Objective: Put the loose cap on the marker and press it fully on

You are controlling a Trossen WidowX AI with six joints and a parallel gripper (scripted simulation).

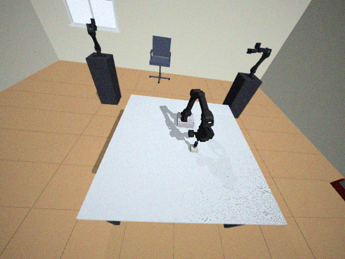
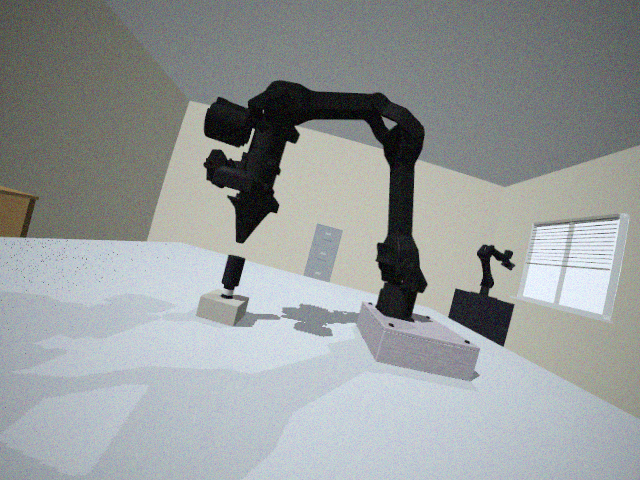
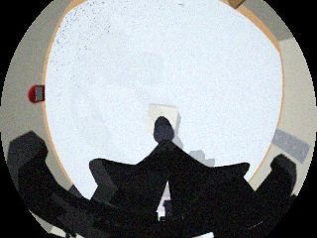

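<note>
Now: the dark marker cap 50 mm below my gripper tip. Round my gripper tip: cream holder block 110 mm below.
</note>
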